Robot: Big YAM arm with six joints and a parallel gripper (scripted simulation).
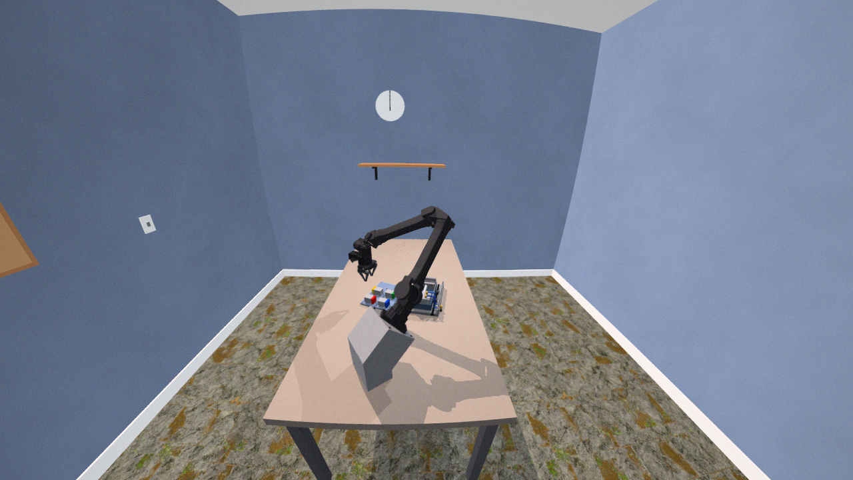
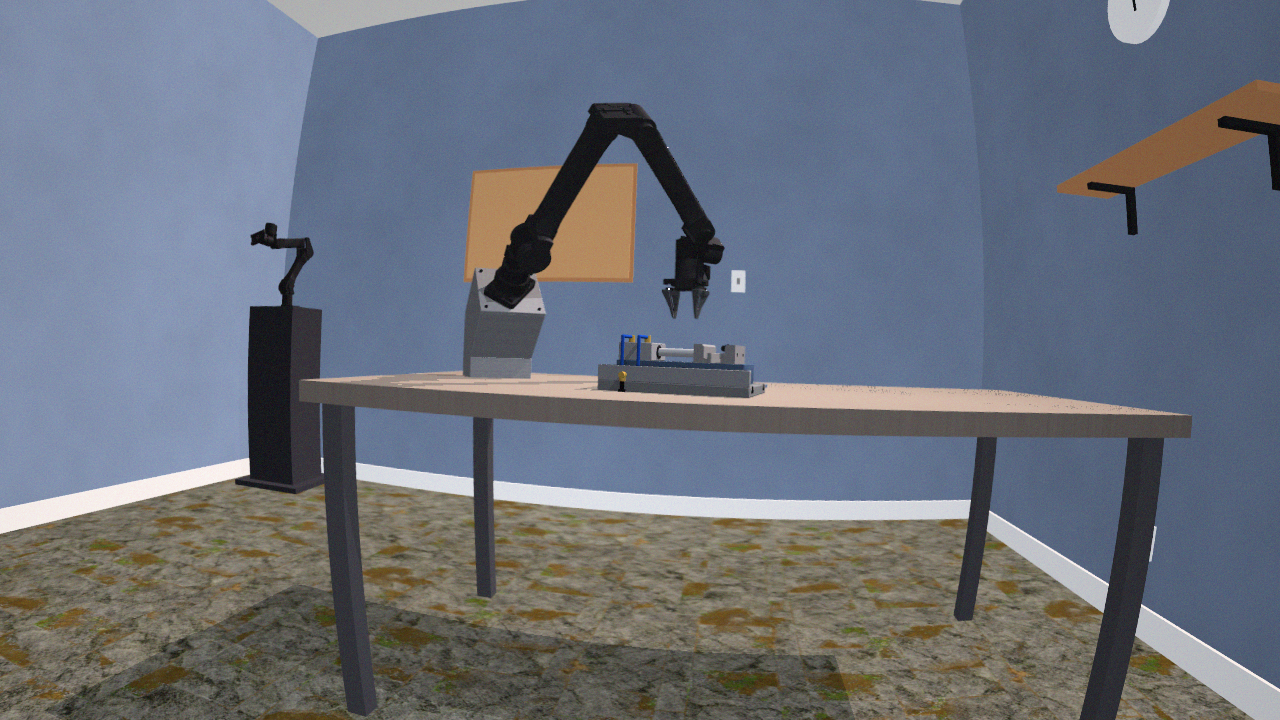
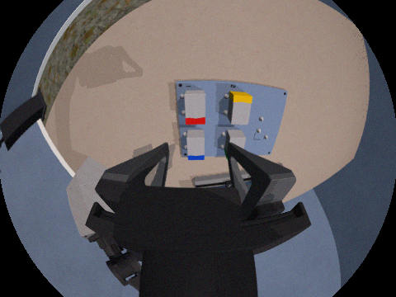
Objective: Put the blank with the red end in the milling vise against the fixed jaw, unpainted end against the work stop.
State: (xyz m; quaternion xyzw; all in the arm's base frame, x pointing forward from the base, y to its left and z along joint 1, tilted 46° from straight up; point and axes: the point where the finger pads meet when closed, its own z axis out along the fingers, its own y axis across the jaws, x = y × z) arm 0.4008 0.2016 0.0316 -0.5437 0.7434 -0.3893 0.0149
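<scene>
The yellow-ended blank is 150 mm below my hand, 70 mm ahead of it and 40 mm to the right of it. From my hand the other things lie so: green-ended blank 150 mm below, 120 mm to the right, 30 mm ahead; blue-ended blank 150 mm below, 80 mm to the right, 50 mm behind; blue plate 170 mm below, 80 mm to the right, 60 mm ahead.
</scene>
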